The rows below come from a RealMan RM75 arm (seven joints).
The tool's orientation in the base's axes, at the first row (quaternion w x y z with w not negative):
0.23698, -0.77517, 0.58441, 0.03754
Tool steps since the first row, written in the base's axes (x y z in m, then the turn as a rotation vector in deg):
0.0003, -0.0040, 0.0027, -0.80, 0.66, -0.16
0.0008, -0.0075, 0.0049, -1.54, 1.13, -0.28
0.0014, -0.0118, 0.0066, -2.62, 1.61, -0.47
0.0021, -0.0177, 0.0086, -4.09, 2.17, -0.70
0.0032, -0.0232, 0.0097, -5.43, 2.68, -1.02
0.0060, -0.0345, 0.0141, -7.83, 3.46, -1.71
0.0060, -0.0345, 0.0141, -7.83, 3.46, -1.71
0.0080, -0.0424, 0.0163, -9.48, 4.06, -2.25
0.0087, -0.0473, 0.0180, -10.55, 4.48, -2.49
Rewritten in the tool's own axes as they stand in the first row. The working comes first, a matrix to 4 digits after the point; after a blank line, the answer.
The tool's axes in the first row as the columns of a matrix, in the base's axes (used below as rounded here):
0.3141, -0.9238, 0.2188
-0.8882, -0.2046, 0.4113
-0.3352, -0.3235, -0.8849

0.0027, -0.0003, -0.0040, -0.78, 0.66, 0.24
0.0053, -0.0008, -0.0072, -1.39, 1.28, 0.38
0.0087, -0.0010, -0.0104, -2.10, 2.24, 0.50
0.0135, -0.0011, -0.0144, -2.98, 3.56, 0.62
0.0184, -0.0013, -0.0174, -3.74, 4.80, 0.82
0.0278, -0.0030, -0.0254, -4.96, 7.08, 1.22
0.0278, -0.0030, -0.0254, -4.96, 7.08, 1.22
0.0347, -0.0040, -0.0301, -5.83, 8.65, 1.59
0.0387, -0.0042, -0.0335, -6.46, 9.63, 1.74

